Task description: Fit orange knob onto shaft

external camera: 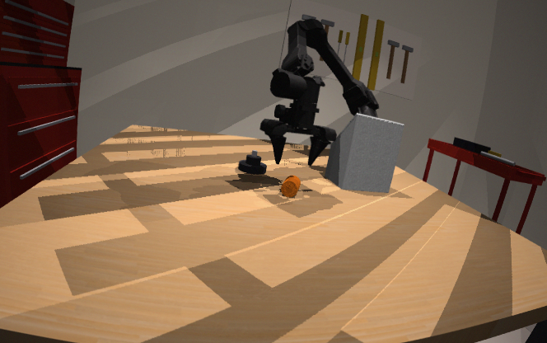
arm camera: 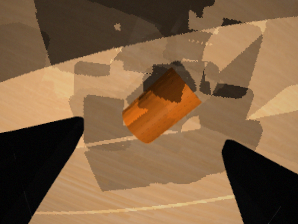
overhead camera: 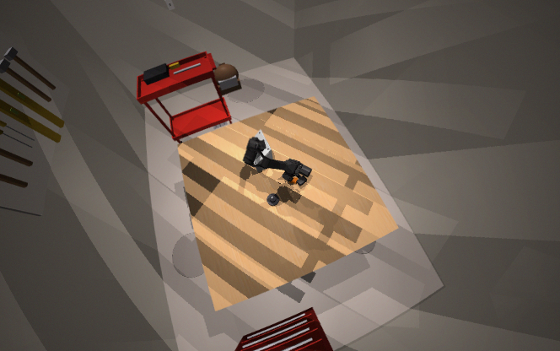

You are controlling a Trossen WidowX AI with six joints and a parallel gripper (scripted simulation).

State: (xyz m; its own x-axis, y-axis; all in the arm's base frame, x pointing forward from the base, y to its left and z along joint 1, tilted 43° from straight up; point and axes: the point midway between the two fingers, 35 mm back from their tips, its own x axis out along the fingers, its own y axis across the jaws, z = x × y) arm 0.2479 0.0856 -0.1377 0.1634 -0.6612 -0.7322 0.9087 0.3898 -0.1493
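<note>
The orange knob lies 10 mm to the left of my gripper tip and 50 mm below it. The rest, counted from my gripper tip: round pedestal 90 mm ahead, 180 mm to the right, 40 mm below.
</note>
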